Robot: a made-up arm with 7 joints. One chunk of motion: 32 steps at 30 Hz.
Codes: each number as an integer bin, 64 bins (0 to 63) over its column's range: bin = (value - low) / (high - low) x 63, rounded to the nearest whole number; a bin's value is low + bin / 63 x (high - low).
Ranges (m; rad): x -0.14..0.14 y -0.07..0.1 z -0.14..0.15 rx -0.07..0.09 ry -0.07..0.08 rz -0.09..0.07
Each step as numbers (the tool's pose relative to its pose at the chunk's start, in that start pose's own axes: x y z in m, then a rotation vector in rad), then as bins.
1 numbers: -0.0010 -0.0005 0.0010 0.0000 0.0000 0.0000
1 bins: 31 26 31 28 29 35
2 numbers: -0.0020 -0.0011 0.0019 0.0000 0.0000 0.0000
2 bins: 31 26 31 28 29 35
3 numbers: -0.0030 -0.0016 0.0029 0.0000 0.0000 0.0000
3 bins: 31 25 31 28 29 35
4 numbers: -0.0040 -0.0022 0.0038 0.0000 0.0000 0.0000
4 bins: 31 25 31 28 29 35
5 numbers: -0.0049 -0.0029 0.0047 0.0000 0.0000 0.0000
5 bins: 30 25 31 28 29 35
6 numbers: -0.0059 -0.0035 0.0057 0.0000 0.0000 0.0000
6 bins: 30 25 32 28 29 35
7 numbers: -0.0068 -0.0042 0.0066 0.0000 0.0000 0.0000
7 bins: 30 24 32 28 29 35
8 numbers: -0.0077 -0.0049 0.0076 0.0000 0.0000 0.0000
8 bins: 30 24 32 28 29 35
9 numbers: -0.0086 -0.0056 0.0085 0.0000 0.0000 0.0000
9 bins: 30 24 32 28 29 35
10 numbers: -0.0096 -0.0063 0.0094 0.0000 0.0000 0.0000
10 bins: 29 24 32 28 29 35
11 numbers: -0.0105 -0.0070 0.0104 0.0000 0.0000 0.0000
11 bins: 29 23 33 28 29 35
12 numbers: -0.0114 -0.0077 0.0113 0.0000 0.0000 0.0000
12 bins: 29 23 33 28 29 35
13 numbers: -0.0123 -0.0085 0.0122 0.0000 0.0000 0.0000
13 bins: 29 23 33 28 29 35
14 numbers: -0.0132 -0.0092 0.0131 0.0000 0.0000 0.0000
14 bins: 29 23 33 28 29 35
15 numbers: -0.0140 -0.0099 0.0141 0.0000 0.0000 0.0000
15 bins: 28 22 33 28 29 35
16 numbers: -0.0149 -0.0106 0.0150 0.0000 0.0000 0.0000
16 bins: 28 22 34 28 29 35
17 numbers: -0.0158 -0.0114 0.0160 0.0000 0.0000 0.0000
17 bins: 28 22 34 28 29 35
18 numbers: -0.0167 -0.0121 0.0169 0.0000 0.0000 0.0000
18 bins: 28 21 34 28 29 35
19 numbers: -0.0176 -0.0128 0.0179 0.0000 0.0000 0.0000
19 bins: 28 21 34 28 29 35
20 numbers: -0.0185 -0.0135 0.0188 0.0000 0.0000 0.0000
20 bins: 27 21 34 28 29 35
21 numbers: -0.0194 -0.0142 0.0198 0.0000 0.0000 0.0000
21 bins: 27 21 35 28 29 35
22 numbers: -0.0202 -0.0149 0.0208 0.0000 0.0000 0.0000
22 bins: 27 20 35 28 29 35
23 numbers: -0.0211 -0.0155 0.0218 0.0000 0.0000 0.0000
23 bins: 27 20 35 28 29 35
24 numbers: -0.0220 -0.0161 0.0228 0.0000 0.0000 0.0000
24 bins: 27 20 35 28 29 35
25 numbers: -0.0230 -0.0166 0.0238 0.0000 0.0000 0.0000
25 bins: 26 20 36 28 29 35
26 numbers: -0.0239 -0.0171 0.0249 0.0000 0.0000 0.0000
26 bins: 26 20 36 28 29 35
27 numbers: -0.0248 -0.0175 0.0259 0.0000 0.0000 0.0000
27 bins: 26 19 36 28 29 35
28 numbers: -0.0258 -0.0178 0.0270 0.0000 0.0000 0.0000
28 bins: 26 19 36 28 29 35
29 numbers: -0.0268 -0.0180 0.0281 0.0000 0.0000 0.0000
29 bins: 25 19 37 28 29 35
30 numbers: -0.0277 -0.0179 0.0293 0.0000 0.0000 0.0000
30 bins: 25 19 37 28 29 35
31 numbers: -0.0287 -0.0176 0.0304 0.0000 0.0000 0.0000
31 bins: 25 19 37 28 29 35
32 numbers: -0.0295 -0.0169 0.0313 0.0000 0.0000 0.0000
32 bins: 25 20 37 28 29 35
